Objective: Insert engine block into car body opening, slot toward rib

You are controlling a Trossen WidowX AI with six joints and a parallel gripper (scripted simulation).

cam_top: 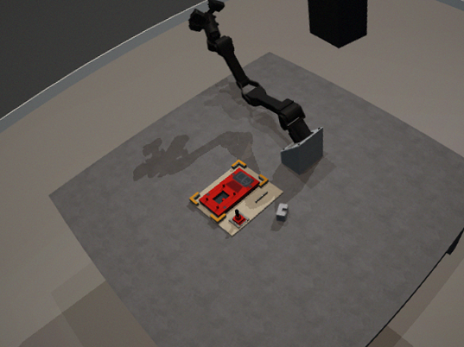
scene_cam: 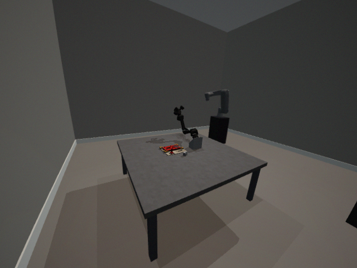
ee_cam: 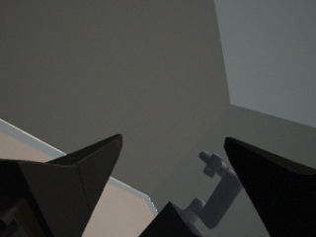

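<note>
The engine block is 84 cm to the left of my gripper tip, 41 cm below it and 26 cm ahead of it.
</note>
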